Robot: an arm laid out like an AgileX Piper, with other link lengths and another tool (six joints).
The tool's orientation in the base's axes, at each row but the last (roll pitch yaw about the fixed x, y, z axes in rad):
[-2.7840 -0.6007 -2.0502]
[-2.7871 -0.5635 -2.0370]
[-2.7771 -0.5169 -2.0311]
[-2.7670 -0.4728 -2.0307]
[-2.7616 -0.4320 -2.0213]
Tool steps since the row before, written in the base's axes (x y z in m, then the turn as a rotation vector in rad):
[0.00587 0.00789 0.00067 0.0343 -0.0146 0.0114]
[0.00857 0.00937 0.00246 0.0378 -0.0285 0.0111]
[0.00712 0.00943 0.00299 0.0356 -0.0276 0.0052]
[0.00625 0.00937 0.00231 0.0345 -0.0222 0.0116]
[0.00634 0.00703 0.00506 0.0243 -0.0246 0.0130]
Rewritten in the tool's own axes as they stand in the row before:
[-0.00763 -0.00358 -0.00511 0.0041 -0.0387 0.0027]
[-0.00902 -0.00622 -0.00688 0.0131 -0.0454 0.0116]
[-0.00862 -0.00502 -0.00701 0.0103 -0.0413 0.0156]
[-0.00889 -0.00396 -0.00612 0.0094 -0.0410 0.0072]
[-0.00614 -0.00557 -0.00682 0.0159 -0.0328 0.0056]

